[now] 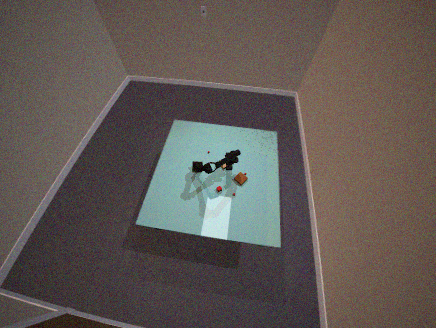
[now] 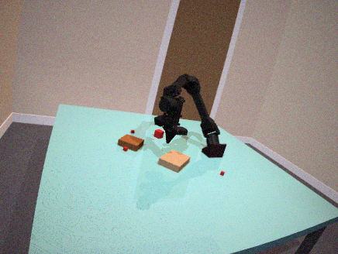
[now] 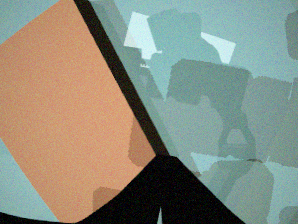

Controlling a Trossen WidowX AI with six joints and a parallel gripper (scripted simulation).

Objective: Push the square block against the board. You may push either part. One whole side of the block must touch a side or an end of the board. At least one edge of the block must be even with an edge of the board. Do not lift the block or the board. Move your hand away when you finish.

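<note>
The board is 3 cm behind my gripper tip, 6 cm to the left of it and 6 cm below it. Round my gripper tip: square block: 14 cm ahead, 10 cm to the right, 6 cm below; then red cube: 6 cm behind, 25 cm to the right, 5 cm below.
</note>
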